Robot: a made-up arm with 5 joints.
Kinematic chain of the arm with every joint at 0, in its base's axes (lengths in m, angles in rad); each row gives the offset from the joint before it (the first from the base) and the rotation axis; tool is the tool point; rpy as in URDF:
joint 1: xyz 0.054 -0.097 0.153 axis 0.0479 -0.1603 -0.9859
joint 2: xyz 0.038 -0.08 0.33 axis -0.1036 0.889 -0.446
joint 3: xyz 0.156 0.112 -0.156 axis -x
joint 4: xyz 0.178 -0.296 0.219 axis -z
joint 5: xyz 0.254 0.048 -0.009 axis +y
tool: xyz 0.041 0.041 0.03 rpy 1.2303 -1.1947 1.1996
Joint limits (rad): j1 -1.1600..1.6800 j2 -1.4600..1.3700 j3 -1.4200..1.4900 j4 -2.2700..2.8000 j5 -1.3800..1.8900
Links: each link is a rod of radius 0.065 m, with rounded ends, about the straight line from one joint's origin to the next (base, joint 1, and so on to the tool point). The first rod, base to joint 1, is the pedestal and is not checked.
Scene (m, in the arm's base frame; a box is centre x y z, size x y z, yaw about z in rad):
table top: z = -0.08
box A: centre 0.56 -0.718 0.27 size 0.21 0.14 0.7 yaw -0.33
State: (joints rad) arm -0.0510 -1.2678 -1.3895 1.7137 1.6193
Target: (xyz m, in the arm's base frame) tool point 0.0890 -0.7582 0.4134
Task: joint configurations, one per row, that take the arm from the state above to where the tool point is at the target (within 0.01 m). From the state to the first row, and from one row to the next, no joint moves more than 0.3 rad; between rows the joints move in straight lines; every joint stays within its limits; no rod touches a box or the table.
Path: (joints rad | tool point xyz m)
1: 0.2102 -1.3319 -1.1672 1.7693 1.5487 | 0.8286 -0.1889 0.6470
2: 0.4715 -1.3959 -0.9449 1.8249 1.4780 | 0.6617 -0.4650 0.7510
3: 0.7327 -1.4600 -0.7225 1.8805 1.4074 | 0.3880 -0.6382 0.8297
4: 0.7937 -1.2525 -0.6917 2.0218 1.4719 | 0.3171 -0.7230 0.6806
5: 0.8546 -1.0450 -0.6608 2.1631 1.5365 | 0.2123 -0.7640 0.5382
6: 0.9155 -0.8375 -0.6299 2.3044 1.6010 | 0.0890 -0.7582 0.4134

